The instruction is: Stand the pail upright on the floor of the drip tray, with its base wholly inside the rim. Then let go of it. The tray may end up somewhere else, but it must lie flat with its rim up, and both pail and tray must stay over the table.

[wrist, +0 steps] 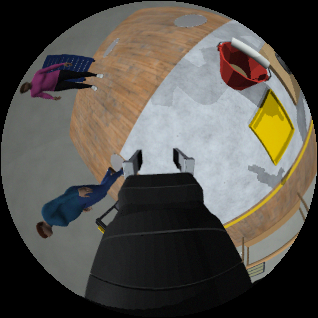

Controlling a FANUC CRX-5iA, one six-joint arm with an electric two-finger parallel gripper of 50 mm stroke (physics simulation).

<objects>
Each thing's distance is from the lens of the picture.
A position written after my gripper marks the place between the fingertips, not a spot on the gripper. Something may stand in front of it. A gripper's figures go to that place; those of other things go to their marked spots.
my gripper (157, 154): 0.17 m
red pail (240, 67): 0.55 m
yellow drip tray (271, 124): 0.57 m
</objects>
